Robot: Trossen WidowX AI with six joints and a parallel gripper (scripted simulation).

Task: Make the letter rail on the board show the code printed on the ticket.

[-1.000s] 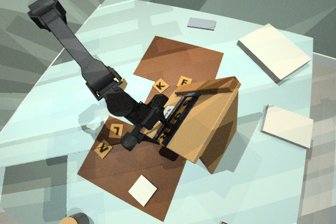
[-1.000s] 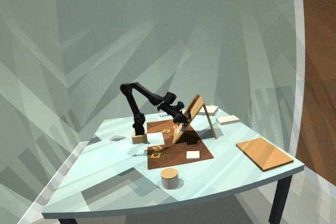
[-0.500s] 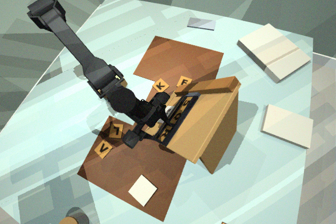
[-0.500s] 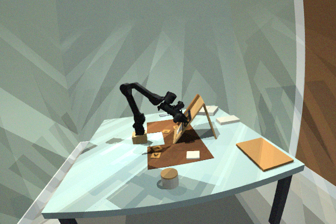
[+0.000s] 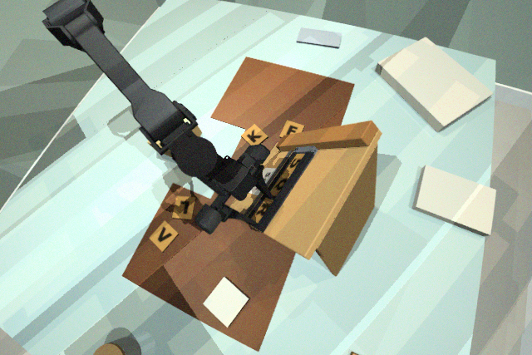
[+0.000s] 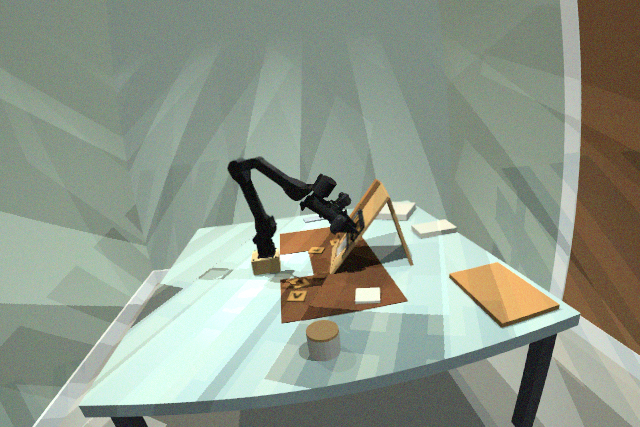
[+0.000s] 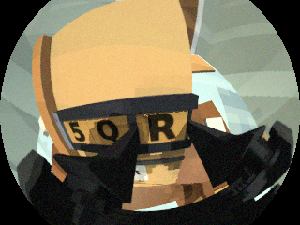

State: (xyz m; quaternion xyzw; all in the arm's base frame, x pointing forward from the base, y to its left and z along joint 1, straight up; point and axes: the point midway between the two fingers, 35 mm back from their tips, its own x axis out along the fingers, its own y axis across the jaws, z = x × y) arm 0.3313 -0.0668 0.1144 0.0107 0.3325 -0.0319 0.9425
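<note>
Right now the r tile is right at my gripper tip. The rest, counted from my gripper tip: q tile (70 mm to the left); then white ticket (90 mm below, 70 mm to the left, 60 mm behind); then s tile (120 mm to the left, 10 mm ahead).
</note>
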